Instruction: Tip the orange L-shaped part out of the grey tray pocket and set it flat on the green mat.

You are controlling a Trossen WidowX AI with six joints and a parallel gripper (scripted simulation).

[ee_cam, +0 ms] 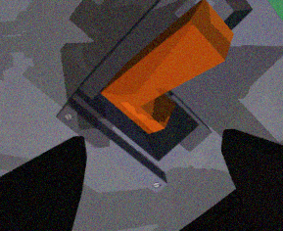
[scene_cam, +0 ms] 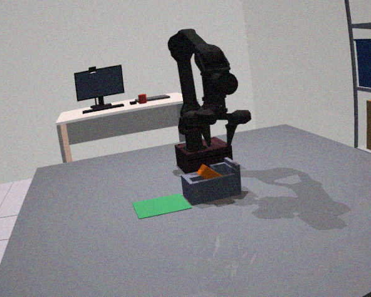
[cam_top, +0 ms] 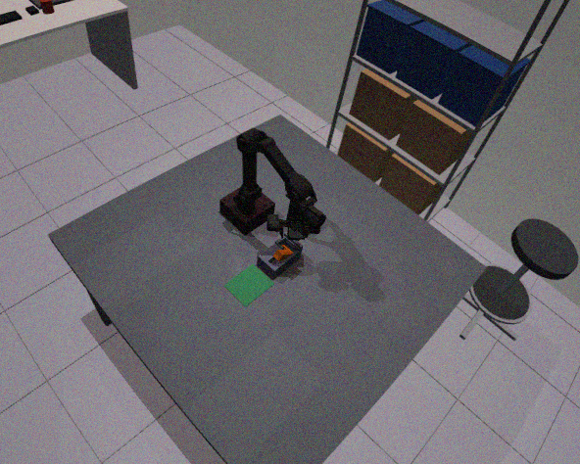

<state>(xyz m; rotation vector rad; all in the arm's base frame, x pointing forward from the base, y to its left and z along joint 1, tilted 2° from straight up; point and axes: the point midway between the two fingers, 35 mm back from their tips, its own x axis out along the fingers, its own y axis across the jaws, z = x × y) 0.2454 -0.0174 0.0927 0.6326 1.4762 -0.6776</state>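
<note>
The orange L-shaped part is 10 cm below my gripper tip, 1 cm to the right of it and 1 cm behind it. From my gripper tip the other things lie so: green mat 18 cm to the right, 16 cm below, 2 cm behind.
</note>
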